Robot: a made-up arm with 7 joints.
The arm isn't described. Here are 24 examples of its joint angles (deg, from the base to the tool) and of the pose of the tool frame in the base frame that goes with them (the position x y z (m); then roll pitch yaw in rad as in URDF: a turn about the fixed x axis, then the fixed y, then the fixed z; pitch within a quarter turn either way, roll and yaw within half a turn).
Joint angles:
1: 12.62 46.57 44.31 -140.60 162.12 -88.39 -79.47
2: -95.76 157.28 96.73 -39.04 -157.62 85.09 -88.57
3: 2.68 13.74 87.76 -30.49 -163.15 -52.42 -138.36
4: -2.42 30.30 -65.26 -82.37 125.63 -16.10 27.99
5: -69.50 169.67 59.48 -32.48 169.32 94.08 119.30
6: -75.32 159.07 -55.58 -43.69 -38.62 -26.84 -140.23
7: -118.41 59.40 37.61 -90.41 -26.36 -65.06 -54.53
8: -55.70 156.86 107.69 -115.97 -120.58 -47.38 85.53
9: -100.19 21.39 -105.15 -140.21 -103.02 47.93 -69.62
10: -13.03 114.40 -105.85 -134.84 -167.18 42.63 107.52
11: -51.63 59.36 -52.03 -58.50 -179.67 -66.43 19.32
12: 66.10 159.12 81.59 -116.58 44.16 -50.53 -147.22
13: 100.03 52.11 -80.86 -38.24 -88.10 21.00 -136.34
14: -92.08 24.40 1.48 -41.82 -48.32 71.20 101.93
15: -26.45 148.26 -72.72 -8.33 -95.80 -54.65 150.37
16: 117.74 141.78 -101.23 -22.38 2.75 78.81 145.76
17: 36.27 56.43 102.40 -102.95 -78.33 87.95 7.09
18: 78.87 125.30 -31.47 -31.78 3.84 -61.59 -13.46
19: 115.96 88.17 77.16 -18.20 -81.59 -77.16 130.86
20: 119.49 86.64 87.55 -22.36 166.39 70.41 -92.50
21: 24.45 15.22 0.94 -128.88 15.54 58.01 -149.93
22: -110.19 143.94 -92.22 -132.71 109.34 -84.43 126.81
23: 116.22 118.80 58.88 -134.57 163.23 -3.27 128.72
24: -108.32 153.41 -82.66 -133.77 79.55 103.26 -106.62
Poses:
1: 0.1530 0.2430 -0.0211 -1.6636 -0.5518 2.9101
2: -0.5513 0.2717 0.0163 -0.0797 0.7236 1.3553
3: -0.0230 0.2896 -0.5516 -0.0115 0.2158 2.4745
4: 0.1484 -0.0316 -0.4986 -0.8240 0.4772 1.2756
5: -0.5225 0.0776 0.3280 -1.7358 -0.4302 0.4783
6: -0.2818 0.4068 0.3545 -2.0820 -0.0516 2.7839
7: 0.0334 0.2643 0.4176 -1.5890 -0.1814 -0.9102
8: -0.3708 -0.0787 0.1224 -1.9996 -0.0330 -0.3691
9: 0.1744 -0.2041 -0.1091 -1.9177 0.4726 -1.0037
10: -0.0160 0.2699 -0.1613 1.0483 -0.3838 -2.7428
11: 0.5159 0.2353 -0.1345 -1.3305 0.2515 2.6716
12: 0.3736 -0.0934 0.0910 -1.5993 1.0551 -0.5469
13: -0.5903 0.1236 0.1245 1.2821 0.2515 1.4298
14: 0.5686 -0.0284 0.2227 -1.5957 -0.5760 2.4942
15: -0.1455 0.3786 0.4819 1.6043 -0.5671 0.8602
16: 0.2147 0.5789 0.1171 0.6151 0.8828 -2.1333
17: -0.0993 0.4194 0.1304 2.7022 -1.1514 0.6130
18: 0.1045 0.6057 0.0979 -0.4455 0.2528 -2.0210
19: -0.1411 0.5597 0.2521 0.7212 0.0145 0.8411
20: -0.1252 0.5532 0.2708 0.8369 -0.6985 -0.3405
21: 0.1661 0.0905 -0.2851 0.4712 0.6923 -2.4709
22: 0.1108 0.2752 0.1319 3.0498 -0.1255 0.6804
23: 0.1624 0.2146 -0.1659 0.5649 0.3371 -3.0628
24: 0.0483 0.2756 0.1548 0.0306 0.6374 -1.8054
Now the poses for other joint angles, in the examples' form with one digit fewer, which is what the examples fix.
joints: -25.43 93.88 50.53 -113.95 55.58 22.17 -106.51
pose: 0.110 0.229 0.317 3.008 0.640 -0.777
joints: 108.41 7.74 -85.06 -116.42 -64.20 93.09 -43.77
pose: -0.187 -0.339 -0.086 -0.714 0.158 -1.555
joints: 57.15 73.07 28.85 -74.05 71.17 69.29 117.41
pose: 0.005 0.529 -0.132 -0.120 -0.366 2.734
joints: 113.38 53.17 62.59 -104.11 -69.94 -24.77 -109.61
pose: -0.160 0.413 0.056 -0.626 -0.315 2.299
